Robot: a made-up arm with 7 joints.
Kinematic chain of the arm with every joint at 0, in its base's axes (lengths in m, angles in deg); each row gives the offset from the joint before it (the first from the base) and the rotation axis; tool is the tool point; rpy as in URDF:
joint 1: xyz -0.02 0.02 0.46 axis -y
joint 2: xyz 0.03 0.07 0 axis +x
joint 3: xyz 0 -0.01 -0.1 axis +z
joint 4: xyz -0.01 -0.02 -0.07 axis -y
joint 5: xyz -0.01 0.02 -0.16 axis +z
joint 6: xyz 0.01 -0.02 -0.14 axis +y
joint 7: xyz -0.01 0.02 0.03 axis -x
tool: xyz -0.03 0 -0.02 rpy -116.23 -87.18 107.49
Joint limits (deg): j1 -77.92..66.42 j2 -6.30..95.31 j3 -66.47..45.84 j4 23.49..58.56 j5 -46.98..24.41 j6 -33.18..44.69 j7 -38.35..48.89
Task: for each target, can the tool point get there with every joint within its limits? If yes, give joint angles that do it. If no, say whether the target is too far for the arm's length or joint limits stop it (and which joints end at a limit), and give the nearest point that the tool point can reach.
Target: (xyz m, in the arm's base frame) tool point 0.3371 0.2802 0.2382
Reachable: yes | joints 35.13 45.23 -46.34 47.18 -16.47 -22.76 5.22
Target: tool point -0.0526 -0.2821 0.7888
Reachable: no: joint limits stop it (at a limit: joint 1, joint 2, joint 4, joint 5, joint 6, joint 7) | nearest point 0.3054 -0.1267 0.4803 | short by 0.497 m
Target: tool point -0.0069 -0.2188 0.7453
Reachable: no: joint limits stop it (at a limit: joint 1, joint 2, joint 4, joint 5, joint 6, joint 7) | nearest point 0.3098 -0.1200 0.4886 | short by 0.420 m
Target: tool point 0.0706 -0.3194 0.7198
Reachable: no: joint limits stop it (at a limit: joint 1, joint 2, joint 4, joint 5, joint 6, joint 7) | nearest point 0.3012 -0.1325 0.4723 | short by 0.386 m
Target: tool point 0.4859 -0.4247 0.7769
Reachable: no: too far | nearest point 0.3647 -0.1313 0.5135 | short by 0.412 m
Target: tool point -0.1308 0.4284 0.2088
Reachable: yes | joints -65.80 41.49 35.95 52.67 -30.70 -3.51 6.35
